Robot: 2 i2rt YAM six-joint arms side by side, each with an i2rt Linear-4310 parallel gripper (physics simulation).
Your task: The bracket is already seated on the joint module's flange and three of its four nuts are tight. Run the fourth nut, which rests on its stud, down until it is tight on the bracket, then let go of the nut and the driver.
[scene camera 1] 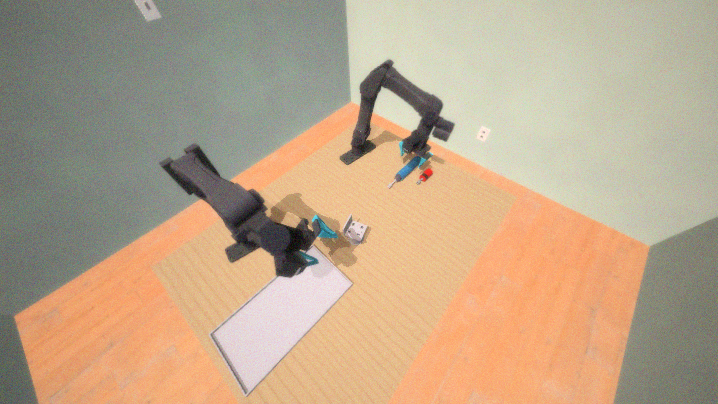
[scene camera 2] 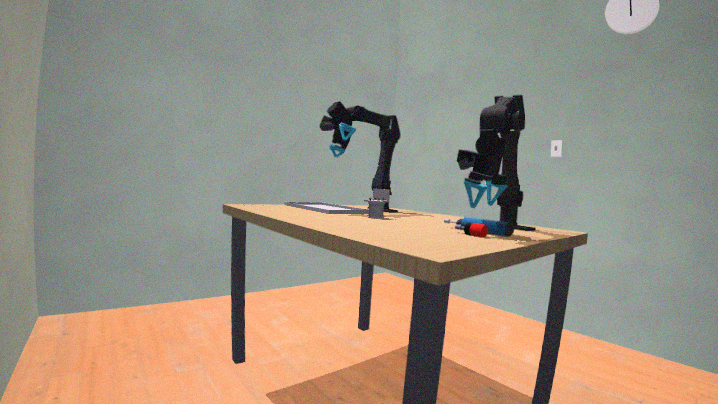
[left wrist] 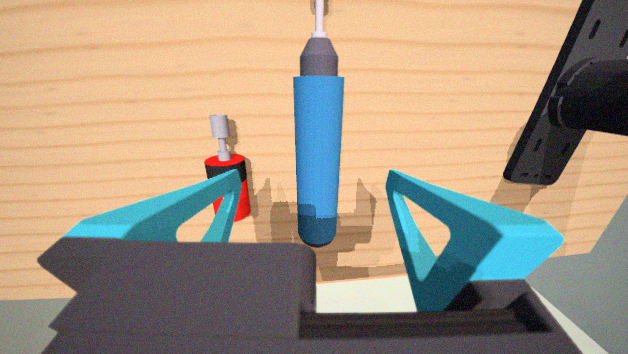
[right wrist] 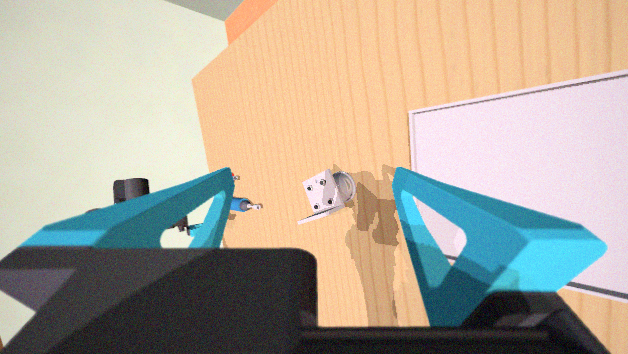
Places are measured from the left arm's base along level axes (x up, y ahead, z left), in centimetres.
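Pixels of known places: left gripper, fingertip midpoint: [scene camera 1: 410,161] [scene camera 2: 481,206] [left wrist: 313,177]; right gripper, fingertip midpoint: [scene camera 1: 327,249] [scene camera 2: 340,148] [right wrist: 313,176]; left arm's base at its link origin: [scene camera 1: 358,152] [left wrist: 567,95].
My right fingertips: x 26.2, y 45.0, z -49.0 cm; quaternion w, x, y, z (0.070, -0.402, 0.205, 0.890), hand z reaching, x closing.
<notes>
For each thing: its middle in the pictures, then the offset to it from my right fingertips.
- pale bracket at the middle of its body: [right wrist: 315,196] [scene camera 1: 355,227] [scene camera 2: 376,196] dx -18.1, dy -8.2, dz +16.2 cm
- grey joint module at the middle of its body: [right wrist: 331,190] [scene camera 2: 376,208] dx -22.6, dy -8.2, dz +16.2 cm
- blue driver at the middle of its body: [left wrist: 318,130] [scene camera 2: 476,225] [right wrist: 237,204] [scene camera 1: 404,172] dx -24.3, dy -18.7, dz +55.2 cm
- short red driver at the middle of its body: [left wrist: 226,168] [scene camera 2: 470,228] [scene camera 1: 423,177] dx -24.6, dy -10.7, dz +59.6 cm
- shallow white tray at the middle of its body: [scene camera 1: 285,307] [scene camera 2: 325,207] dx -25.4, dy -3.9, dz -18.6 cm
The pale bracket [scene camera 1: 359,228] [right wrist: 319,194] sits on the grey joint module [scene camera 2: 376,210] [right wrist: 346,186]. Dark nuts or stud ends show at its corners; I cannot tell which nut is loose. A blue driver [scene camera 1: 407,169] [scene camera 2: 484,226] [left wrist: 318,125] [right wrist: 240,204] lies on the table. My left gripper [scene camera 1: 413,154] [scene camera 2: 483,205] [left wrist: 313,177] is open and empty above the driver's handle, one finger to each side in the left wrist view. My right gripper [scene camera 1: 326,248] [scene camera 2: 341,146] [right wrist: 313,176] is open and empty, high above the table near the bracket and tray.
A short red driver [scene camera 1: 426,174] [scene camera 2: 477,230] [left wrist: 243,204] with a grey socket lies beside the blue one, partly behind a left finger in the left wrist view. A shallow white tray [scene camera 1: 281,321] [right wrist: 525,150] lies beside the joint module. The left arm's base plate [left wrist: 532,165] stands near the blue driver.
</notes>
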